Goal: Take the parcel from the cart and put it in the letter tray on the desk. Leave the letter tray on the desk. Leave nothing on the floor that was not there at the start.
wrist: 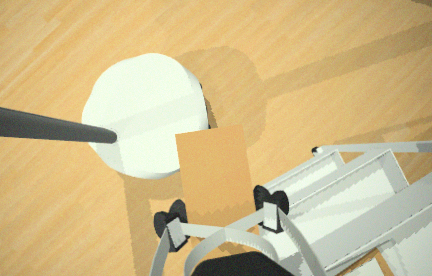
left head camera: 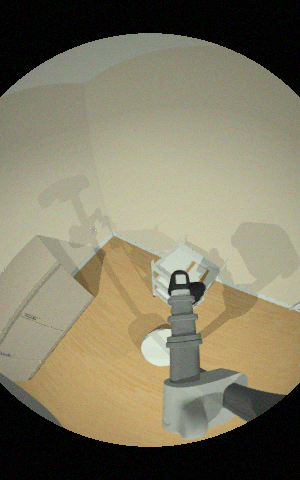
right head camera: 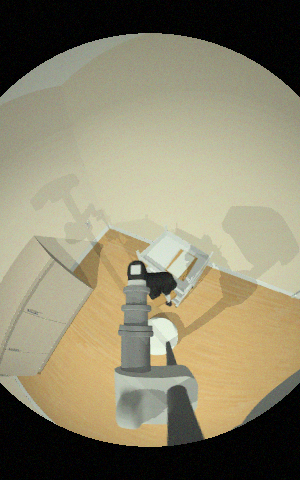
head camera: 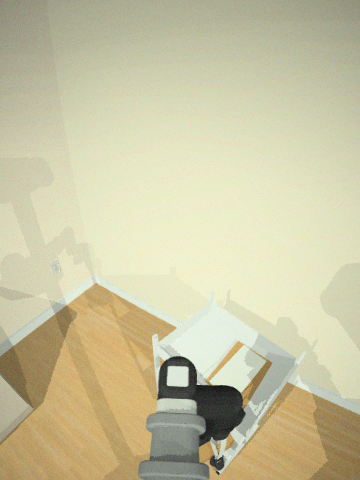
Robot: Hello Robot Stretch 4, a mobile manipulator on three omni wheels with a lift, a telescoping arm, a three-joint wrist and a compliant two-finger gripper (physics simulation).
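Seen in the pictures: gripper, between the fingertips: (wrist: 220, 208) (right head camera: 164, 298) (head camera: 208, 448); robot's base, origin of its link: (wrist: 156, 121) (left head camera: 161, 346) (right head camera: 157, 334).
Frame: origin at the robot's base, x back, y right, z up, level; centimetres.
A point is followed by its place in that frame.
Observation:
The parcel (wrist: 214, 175) @[x -25.1, y 5.6, z 80.8 cm], a plain orange-brown box, is held between the two fingertips of my gripper (wrist: 220, 208) @[x -26.8, y 8.8, z 75.7 cm] in the wrist view. My gripper (head camera: 217, 461) (right head camera: 168, 302) @[x -26.8, y 8.8, z 75.7 cm] is shut on it near the cart's front corner. In the wrist view the parcel shows against the floor and the round white base, beside the cart's shelves. The white cart (head camera: 200, 330) @[x -74.3, y 8.9, z 63.5 cm] (left head camera: 175, 260) @[x -70.0, y 10.0, z 63.5 cm] (right head camera: 159, 250) @[x -69.0, y 7.2, z 63.5 cm] (wrist: 360, 236) @[x -45.6, y 8.5, z 68.1 cm] stands by the wall, partly hidden by my arm and wrist in the head views. The desk and the letter tray do not show in these views.
A white-topped brown box (head camera: 239, 368) @[x -56.0, y 23.2, z 64.8 cm] (right head camera: 180, 263) @[x -54.7, y 22.5, z 64.8 cm] lies on the cart's top. My round white base (left head camera: 156, 347) @[x 0.2, y -5.6, z 18.7 cm] (right head camera: 162, 336) @[x 0.6, y 5.5, z 18.7 cm] (wrist: 145, 110) @[x -0.2, y -1.4, z 18.7 cm] is near the cart. A beige cabinet (head camera: 10, 407) @[x -47.0, y -84.2, z 23.2 cm] (left head camera: 42, 310) @[x -13.6, y -102.9, z 61.4 cm] (right head camera: 47, 310) @[x -9.9, y -105.0, z 52.6 cm] stands at the left. Walls meet in a corner behind.

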